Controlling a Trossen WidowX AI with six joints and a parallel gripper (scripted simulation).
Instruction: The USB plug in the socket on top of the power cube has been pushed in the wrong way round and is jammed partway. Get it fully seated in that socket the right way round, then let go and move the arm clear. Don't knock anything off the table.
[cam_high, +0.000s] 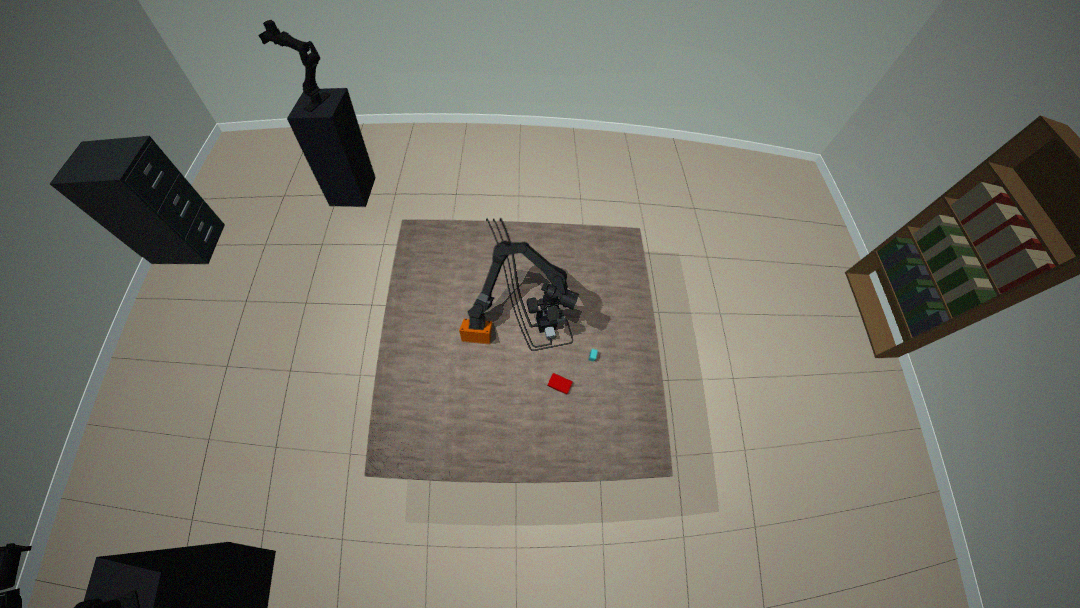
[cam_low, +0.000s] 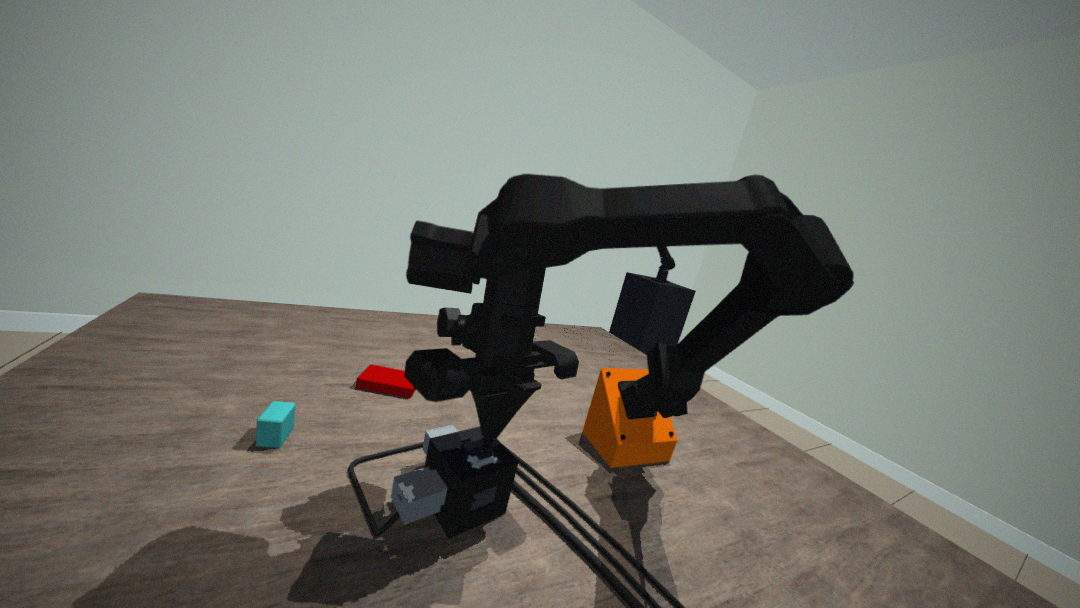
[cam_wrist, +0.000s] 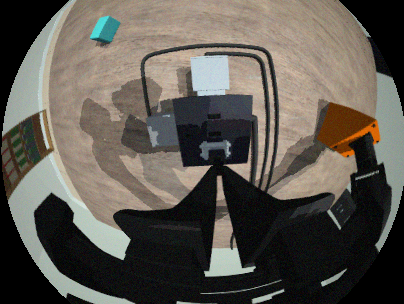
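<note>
Now: the USB plug 2 cm below my gripper tip. From my gripper tip the other things lie so: light grey socket (4 cm below); teal block (22 cm ahead, 17 cm to the right, 9 cm below); flat red block (7 cm ahead, 31 cm to the right, 10 cm below).
</note>
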